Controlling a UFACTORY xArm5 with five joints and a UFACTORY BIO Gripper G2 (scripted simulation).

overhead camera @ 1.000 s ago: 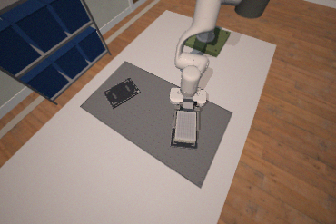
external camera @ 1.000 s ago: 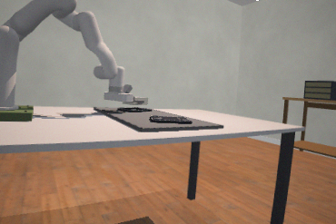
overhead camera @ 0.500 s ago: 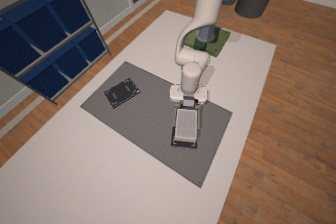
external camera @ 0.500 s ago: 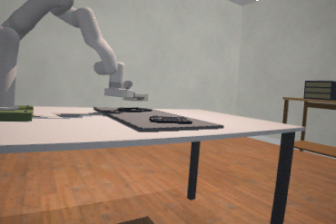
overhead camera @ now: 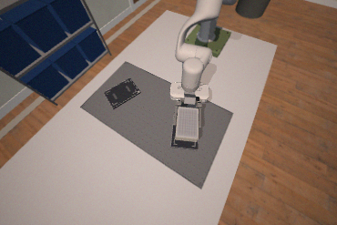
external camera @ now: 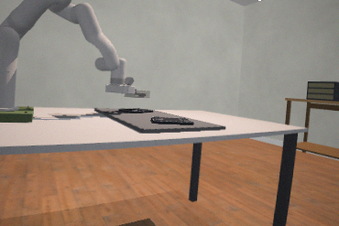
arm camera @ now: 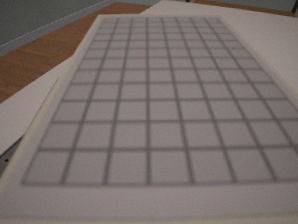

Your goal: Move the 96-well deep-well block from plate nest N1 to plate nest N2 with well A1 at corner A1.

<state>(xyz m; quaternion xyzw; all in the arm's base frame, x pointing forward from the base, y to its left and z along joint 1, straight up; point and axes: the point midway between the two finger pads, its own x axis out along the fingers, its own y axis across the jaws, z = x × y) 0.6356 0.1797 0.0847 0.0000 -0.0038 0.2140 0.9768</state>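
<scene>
Right now my hand is 1 cm past the grey perforated mat, 18 cm to the left of it and 11 cm above it. From my hand the other things lie so: white 96-well deep-well block: 1 cm ahead.
</scene>
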